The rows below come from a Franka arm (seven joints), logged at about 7 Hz.
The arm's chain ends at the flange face. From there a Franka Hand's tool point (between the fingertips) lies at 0.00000 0.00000 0.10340 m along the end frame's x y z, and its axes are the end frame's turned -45 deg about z.
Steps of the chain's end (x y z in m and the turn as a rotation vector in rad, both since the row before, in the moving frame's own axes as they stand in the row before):
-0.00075, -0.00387, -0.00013, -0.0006, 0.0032, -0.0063
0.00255, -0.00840, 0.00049, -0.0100, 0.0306, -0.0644
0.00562, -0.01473, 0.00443, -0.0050, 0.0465, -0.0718
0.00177, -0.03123, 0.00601, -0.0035, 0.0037, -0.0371
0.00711, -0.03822, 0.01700, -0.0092, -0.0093, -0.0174
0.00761, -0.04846, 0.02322, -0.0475, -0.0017, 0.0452
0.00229, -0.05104, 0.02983, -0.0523, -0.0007, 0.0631
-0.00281, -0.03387, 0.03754, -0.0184, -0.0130, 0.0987
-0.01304, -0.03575, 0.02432, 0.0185, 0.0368, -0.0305
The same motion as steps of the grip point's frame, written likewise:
0.00240, -0.00299, -0.00013, -0.0027, 0.0018, -0.0063
0.00934, -0.00122, 0.00044, -0.0287, 0.0146, -0.0644
0.01756, -0.00279, 0.00432, -0.0364, 0.0293, -0.0718
0.02336, -0.02031, 0.00601, -0.0051, 0.0001, -0.0371
0.03070, -0.02199, 0.01699, 0.0001, -0.0131, -0.0174
0.03598, -0.02562, 0.02310, -0.0324, -0.0348, 0.0452
0.03372, -0.03083, 0.02969, -0.0365, -0.0375, 0.0631
0.01965, -0.02566, 0.03751, -0.0038, -0.0222, 0.0987
0.02012, -0.03322, 0.02423, -0.0129, 0.0391, -0.0305

